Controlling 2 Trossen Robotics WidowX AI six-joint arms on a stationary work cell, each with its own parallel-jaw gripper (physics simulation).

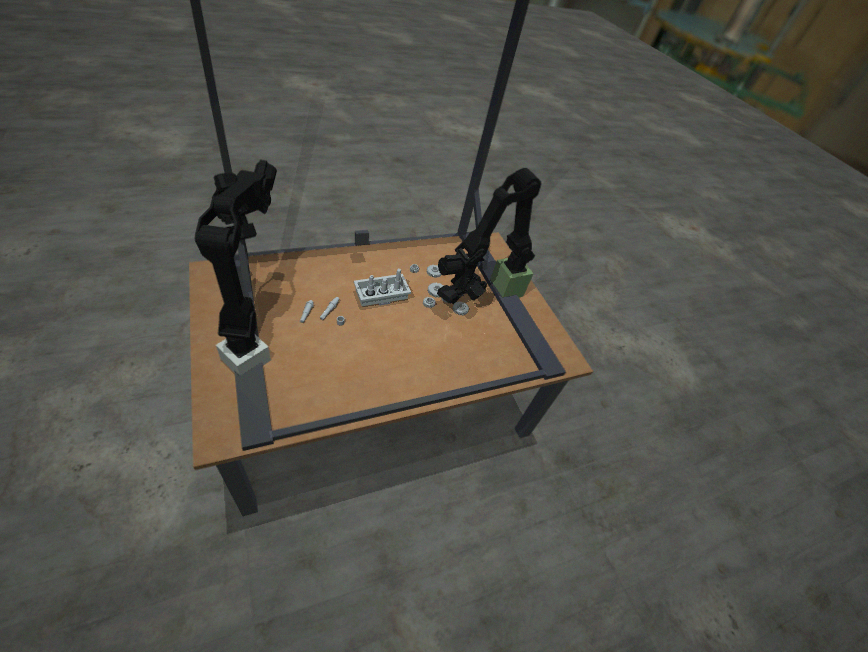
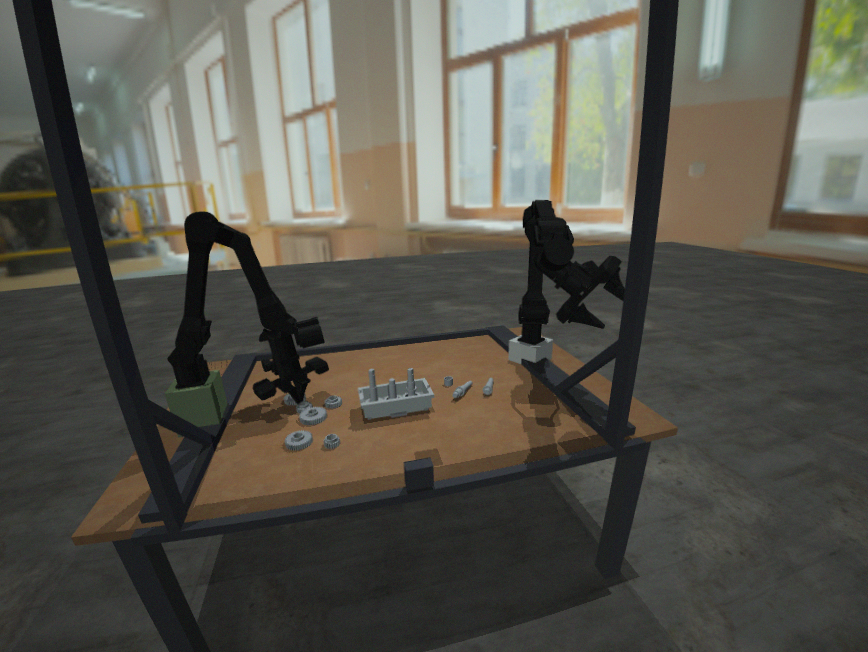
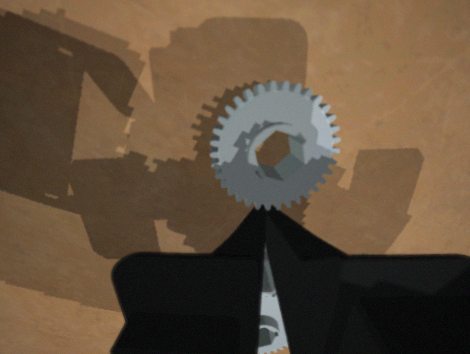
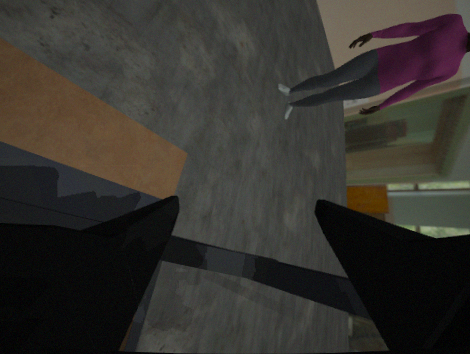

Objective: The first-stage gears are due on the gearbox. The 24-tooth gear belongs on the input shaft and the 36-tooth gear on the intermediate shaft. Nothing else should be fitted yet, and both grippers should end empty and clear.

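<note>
The gearbox stands mid-table with three upright shafts; I see no toothed gear on them. Loose grey gears lie beside it, including wide ones and smaller ones. Tooth counts are unclear. My left gripper is shut and empty, low among the gears. Its tips appear at the near rim of a wide gear; contact is unclear. Another gear is mostly hidden behind the fingers. My right gripper is open and empty, raised high, away from the gears.
Two loose shafts and a small ring-like part lie on the gearbox's other side. A small gear lies near the gearbox. Dark frame rails and posts border the table.
</note>
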